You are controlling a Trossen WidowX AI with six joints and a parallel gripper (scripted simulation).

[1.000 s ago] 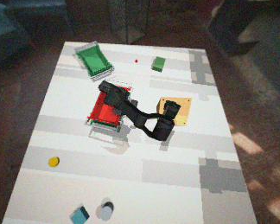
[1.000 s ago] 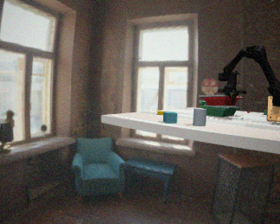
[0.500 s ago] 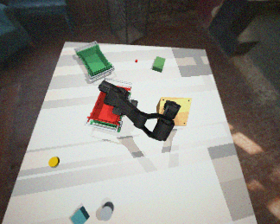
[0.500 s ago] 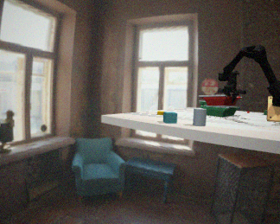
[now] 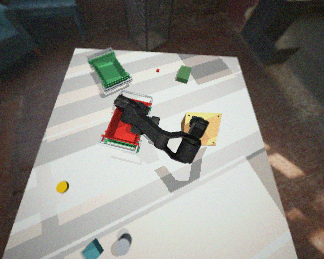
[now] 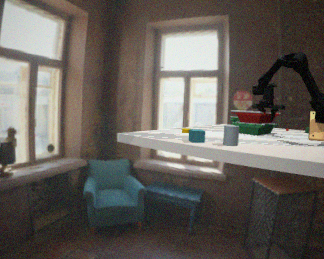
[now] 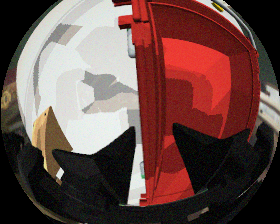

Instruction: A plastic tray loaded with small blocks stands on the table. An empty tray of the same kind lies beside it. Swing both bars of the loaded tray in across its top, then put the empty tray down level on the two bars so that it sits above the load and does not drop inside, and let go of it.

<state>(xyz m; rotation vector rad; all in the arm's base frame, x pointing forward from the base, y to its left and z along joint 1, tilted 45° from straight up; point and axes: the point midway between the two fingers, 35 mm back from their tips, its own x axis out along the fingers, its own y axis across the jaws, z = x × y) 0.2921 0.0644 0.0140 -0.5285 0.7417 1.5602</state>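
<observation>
Now: the red tray 7 cm ahead of my gripper tip, 3 cm above it and 1 cm to the right of it. Round my gripper tip: yellow disc (35 cm to the left, 33 cm ahead, 7 cm below); green block (47 cm to the right, 22 cm behind, 6 cm below); grey cylinder (53 cm to the left, 4 cm below, 2 cm behind).
</observation>
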